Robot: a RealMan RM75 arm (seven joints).
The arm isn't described. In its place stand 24 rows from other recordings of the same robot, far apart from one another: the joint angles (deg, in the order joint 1, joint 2, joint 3, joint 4, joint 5, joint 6, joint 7), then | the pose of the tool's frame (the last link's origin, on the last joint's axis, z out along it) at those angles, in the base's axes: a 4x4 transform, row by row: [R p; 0 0 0 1], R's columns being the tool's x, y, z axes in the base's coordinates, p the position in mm.
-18.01, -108.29, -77.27, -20.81, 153.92, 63.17, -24.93 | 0.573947 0.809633 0.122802 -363.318; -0.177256 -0.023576 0.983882 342.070; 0.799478 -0.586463 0.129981 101.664; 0 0 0 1
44.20, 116.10, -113.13, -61.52, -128.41, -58.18, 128.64 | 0.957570 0.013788 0.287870 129.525; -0.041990 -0.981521 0.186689 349.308; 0.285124 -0.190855 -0.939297 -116.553; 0 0 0 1
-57.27, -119.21, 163.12, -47.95, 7.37, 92.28, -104.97 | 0.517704 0.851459 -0.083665 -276.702; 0.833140 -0.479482 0.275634 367.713; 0.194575 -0.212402 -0.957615 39.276; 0 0 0 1
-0.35, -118.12, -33.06, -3.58, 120.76, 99.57, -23.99 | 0.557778 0.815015 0.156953 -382.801; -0.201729 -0.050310 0.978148 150.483; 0.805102 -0.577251 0.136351 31.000; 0 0 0 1
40.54, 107.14, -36.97, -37.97, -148.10, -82.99, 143.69 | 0.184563 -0.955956 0.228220 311.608; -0.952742 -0.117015 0.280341 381.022; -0.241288 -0.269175 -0.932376 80.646; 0 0 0 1
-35.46, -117.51, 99.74, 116.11, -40.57, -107.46, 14.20 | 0.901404 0.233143 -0.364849 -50.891; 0.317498 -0.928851 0.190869 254.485; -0.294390 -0.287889 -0.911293 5.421; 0 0 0 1
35.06, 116.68, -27.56, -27.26, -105.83, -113.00, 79.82 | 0.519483 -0.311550 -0.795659 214.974; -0.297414 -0.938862 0.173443 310.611; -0.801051 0.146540 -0.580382 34.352; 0 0 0 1
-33.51, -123.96, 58.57, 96.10, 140.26, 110.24, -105.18 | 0.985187 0.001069 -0.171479 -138.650; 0.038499 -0.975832 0.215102 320.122; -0.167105 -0.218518 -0.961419 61.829; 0 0 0 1
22.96, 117.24, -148.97, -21.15, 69.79, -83.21, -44.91 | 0.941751 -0.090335 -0.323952 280.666; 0.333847 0.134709 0.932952 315.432; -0.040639 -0.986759 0.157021 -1.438; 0 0 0 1
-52.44, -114.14, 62.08, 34.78, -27.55, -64.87, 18.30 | 0.348355 0.825268 -0.444501 -232.443; 0.926792 -0.232224 0.295175 435.174; 0.140375 -0.514786 -0.845748 -5.339; 0 0 0 1
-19.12, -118.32, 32.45, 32.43, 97.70, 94.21, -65.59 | 0.631020 0.563095 0.533608 -306.319; 0.172338 -0.772411 0.611294 284.811; 0.756381 -0.293778 -0.584450 34.466; 0 0 0 1
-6.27, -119.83, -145.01, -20.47, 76.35, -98.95, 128.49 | 0.452097 0.740081 0.497883 -343.859; -0.004764 -0.556173 0.831053 207.696; 0.891956 -0.378088 -0.247919 31.789; 0 0 0 1
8.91, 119.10, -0.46, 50.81, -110.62, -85.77, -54.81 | 0.818576 -0.320530 -0.476648 188.901; 0.379762 -0.320574 0.867763 164.011; -0.430945 -0.891343 -0.140689 -111.009; 0 0 0 1
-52.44, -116.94, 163.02, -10.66, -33.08, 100.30, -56.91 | 0.567252 0.217152 0.794399 -156.134; 0.073958 -0.974145 0.213476 363.925; 0.820217 -0.062343 -0.568646 -17.747; 0 0 0 1
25.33, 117.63, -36.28, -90.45, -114.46, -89.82, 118.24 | 0.821520 -0.531032 -0.207629 191.578; -0.240903 -0.653313 0.717738 345.665; -0.516789 -0.539618 -0.664637 176.813; 0 0 0 1
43.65, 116.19, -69.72, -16.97, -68.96, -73.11, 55.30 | 0.758182 -0.282334 -0.587748 179.094; -0.028232 -0.914763 0.403002 389.075; -0.651432 -0.288955 -0.701528 -43.090; 0 0 0 1
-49.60, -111.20, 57.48, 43.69, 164.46, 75.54, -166.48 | 0.255985 0.757801 -0.600175 -258.001; 0.957153 -0.111742 0.267153 428.793; 0.135384 -0.642847 -0.753936 57.150; 0 0 0 1
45.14, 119.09, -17.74, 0.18, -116.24, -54.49, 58.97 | 0.691616 -0.676908 -0.251918 250.892; -0.454583 -0.678998 0.576468 371.301; -0.561268 -0.284177 -0.777317 -98.543; 0 0 0 1
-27.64, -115.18, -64.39, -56.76, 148.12, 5.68, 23.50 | 0.950581 0.285367 0.122318 -177.814; 0.044759 -0.515807 0.855535 404.326; 0.307234 -0.807780 -0.503089 -58.544; 0 0 0 1
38.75, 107.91, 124.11, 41.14, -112.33, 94.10, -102.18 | 0.968132 -0.088110 -0.234430 220.563; -0.060532 -0.990639 0.122351 368.409; -0.243016 -0.104261 -0.964403 47.988; 0 0 0 1
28.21, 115.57, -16.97, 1.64, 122.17, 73.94, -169.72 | 0.747908 -0.654129 -0.112911 352.745; 0.147280 -0.002336 0.989092 338.380; -0.647258 -0.756379 0.094593 47.841; 0 0 0 1
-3.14, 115.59, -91.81, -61.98, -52.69, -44.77, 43.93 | 0.895406 -0.370177 -0.247420 291.381; -0.006583 -0.566633 0.823944 286.279; -0.445201 -0.736136 -0.509804 8.622; 0 0 0 1
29.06, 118.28, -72.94, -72.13, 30.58, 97.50, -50.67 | 0.707856 -0.540003 0.455342 243.712; -0.606524 -0.795065 -0.000015 317.580; 0.362035 -0.276165 -0.890317 12.113; 0 0 0 1
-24.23, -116.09, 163.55, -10.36, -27.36, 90.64, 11.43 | 0.855286 -0.264716 0.445435 -333.615; -0.495732 -0.668200 0.554759 247.168; 0.150786 -0.695294 -0.702730 -31.598; 0 0 0 1
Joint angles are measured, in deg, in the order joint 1, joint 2, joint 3, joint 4, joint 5, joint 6, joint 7. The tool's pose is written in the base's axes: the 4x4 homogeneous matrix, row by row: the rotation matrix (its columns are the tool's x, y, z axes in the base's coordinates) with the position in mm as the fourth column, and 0 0 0 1 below. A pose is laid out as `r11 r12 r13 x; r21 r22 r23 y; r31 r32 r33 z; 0 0 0 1`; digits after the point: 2 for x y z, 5 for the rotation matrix.
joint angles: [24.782 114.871 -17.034 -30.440 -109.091 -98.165 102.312]
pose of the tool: 0.19303 -0.82551 -0.53035 309.41; -0.56612 -0.53518 0.62697 302.72; -0.80140 0.17922 -0.57064 66.80; 0 0 0 1
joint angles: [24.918 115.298 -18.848 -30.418 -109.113 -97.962 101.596]
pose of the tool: 0.21600 -0.81725 -0.53427 305.98; -0.57925 -0.54775 0.60369 302.69; -0.78601 0.17908 -0.59170 59.49; 0 0 0 1
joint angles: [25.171 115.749 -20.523 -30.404 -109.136 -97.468 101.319]
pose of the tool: 0.23211 -0.81210 -0.53537 302.52; -0.59333 -0.55435 0.58366 303.62; -0.77077 0.18218 -0.61051 52.34; 0 0 0 1
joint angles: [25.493 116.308 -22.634 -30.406 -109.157 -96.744 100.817]
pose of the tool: 0.25524 -0.80544 -0.53490 298.31; -0.60791 -0.56388 0.55900 304.78; -0.75186 0.18249 -0.63356 43.48; 0 0 0 1
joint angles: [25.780 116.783 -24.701 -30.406 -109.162 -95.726 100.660]
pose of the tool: 0.27354 -0.80325 -0.52911 295.06; -0.62327 -0.56700 0.53855 306.18; -0.73260 0.18246 -0.65575 35.30; 0 0 0 1
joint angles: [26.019 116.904 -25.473 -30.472 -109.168 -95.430 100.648]
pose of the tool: 0.28300 -0.80057 -0.52820 293.14; -0.62781 -0.57096 0.52902 307.37; -0.72510 0.18189 -0.66419 32.85; 0 0 0 1
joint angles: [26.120 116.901 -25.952 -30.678 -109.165 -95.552 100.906]
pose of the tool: 0.28823 -0.79786 -0.52947 291.85; -0.63192 -0.57393 0.52085 307.71; -0.71945 0.18445 -0.66961 32.45; 0 0 0 1
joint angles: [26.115 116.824 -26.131 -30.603 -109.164 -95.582 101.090]
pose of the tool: 0.28730 -0.79832 -0.52928 291.91; -0.63548 -0.57232 0.51829 307.54; -0.71668 0.18744 -0.67174 32.34; 0 0 0 1
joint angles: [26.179 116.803 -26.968 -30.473 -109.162 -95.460 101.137]
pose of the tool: 0.29393 -0.79661 -0.52822 291.07; -0.64289 -0.57372 0.50748 307.38; -0.70732 0.19042 -0.68076 30.14; 0 0 0 1
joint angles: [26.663 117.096 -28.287 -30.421 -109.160 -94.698 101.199]
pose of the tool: 0.30642 -0.79390 -0.52520 287.61; -0.65149 -0.57718 0.49237 309.68; -0.69402 0.19129 -0.69408 24.83; 0 0 0 1
